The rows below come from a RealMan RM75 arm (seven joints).
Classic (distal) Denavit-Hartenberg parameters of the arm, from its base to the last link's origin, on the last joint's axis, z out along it. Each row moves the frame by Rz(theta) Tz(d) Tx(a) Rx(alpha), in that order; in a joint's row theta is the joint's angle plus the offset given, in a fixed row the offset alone. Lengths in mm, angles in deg.
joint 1: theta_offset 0  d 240.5  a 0  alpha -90
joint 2: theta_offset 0  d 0  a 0  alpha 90
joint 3: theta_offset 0  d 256  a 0  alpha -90
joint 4: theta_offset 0  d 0  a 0  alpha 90
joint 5: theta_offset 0  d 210  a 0  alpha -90
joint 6: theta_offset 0  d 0  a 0  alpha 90
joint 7: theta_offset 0  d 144  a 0  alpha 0
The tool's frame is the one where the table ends.
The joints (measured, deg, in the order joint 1, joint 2, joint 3, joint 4, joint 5, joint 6, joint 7), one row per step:
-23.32 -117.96 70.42 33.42 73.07 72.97 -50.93
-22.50 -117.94 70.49 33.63 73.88 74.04 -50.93
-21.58 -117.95 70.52 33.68 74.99 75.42 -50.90
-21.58 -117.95 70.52 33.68 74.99 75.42 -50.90
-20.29 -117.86 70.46 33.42 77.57 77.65 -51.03
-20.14 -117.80 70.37 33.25 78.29 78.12 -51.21
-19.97 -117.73 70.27 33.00 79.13 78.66 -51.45
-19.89 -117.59 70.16 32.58 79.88 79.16 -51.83
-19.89 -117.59 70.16 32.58 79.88 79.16 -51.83
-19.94 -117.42 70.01 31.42 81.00 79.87 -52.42
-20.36 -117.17 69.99 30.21 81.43 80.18 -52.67
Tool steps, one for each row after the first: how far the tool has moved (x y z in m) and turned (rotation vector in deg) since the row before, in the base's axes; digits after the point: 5 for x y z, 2 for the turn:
-0.00299 -0.00612 -0.00092 -0.87 0.16 -0.34
-0.00367 -0.00787 -0.00180 -1.25 0.17 -0.39
0.00000 0.00000 0.00000 0.00 0.00 0.00
-0.00719 -0.01351 -0.00385 -2.68 0.75 -0.49
-0.00164 -0.00263 -0.00083 -0.74 0.21 -0.01
-0.00204 -0.00318 -0.00108 -0.91 0.22 0.06
-0.00232 -0.00284 -0.00083 -0.97 0.15 0.27
0.00000 0.00000 0.00000 0.00 0.00 0.00
-0.00384 -0.00477 -0.00261 -1.76 0.09 0.73
-0.00215 -0.00158 -0.00153 -1.07 0.05 0.50

